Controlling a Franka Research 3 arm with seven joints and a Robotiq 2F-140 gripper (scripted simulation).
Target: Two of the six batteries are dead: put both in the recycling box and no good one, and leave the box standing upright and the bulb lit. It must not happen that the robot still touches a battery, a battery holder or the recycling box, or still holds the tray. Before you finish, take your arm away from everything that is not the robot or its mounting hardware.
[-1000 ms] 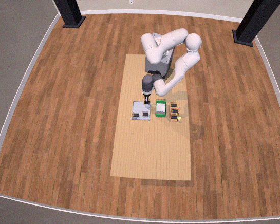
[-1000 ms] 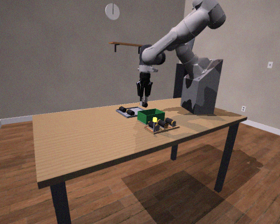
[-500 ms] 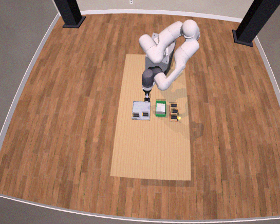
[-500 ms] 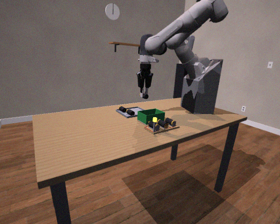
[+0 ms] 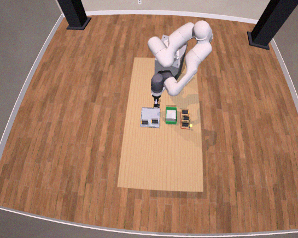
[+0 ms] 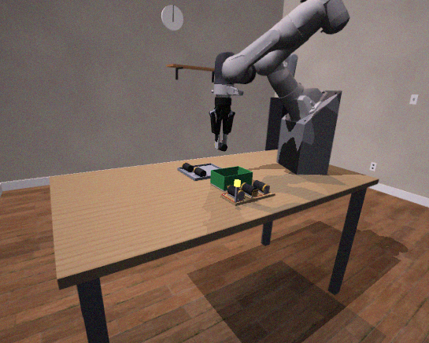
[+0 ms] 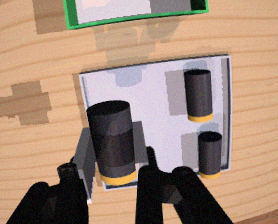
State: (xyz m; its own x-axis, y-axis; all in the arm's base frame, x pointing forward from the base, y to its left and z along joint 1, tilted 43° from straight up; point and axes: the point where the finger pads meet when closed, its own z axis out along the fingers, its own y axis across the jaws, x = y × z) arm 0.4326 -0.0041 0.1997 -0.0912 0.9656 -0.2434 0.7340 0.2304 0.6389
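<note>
Right now my hand is 150 mm to the right of the green recycling box, 140 mm above it and 20 mm short of it. The rest, counted from my hand: grey tray: 150 mm below, 60 mm ahead, 40 mm to the right.
</note>
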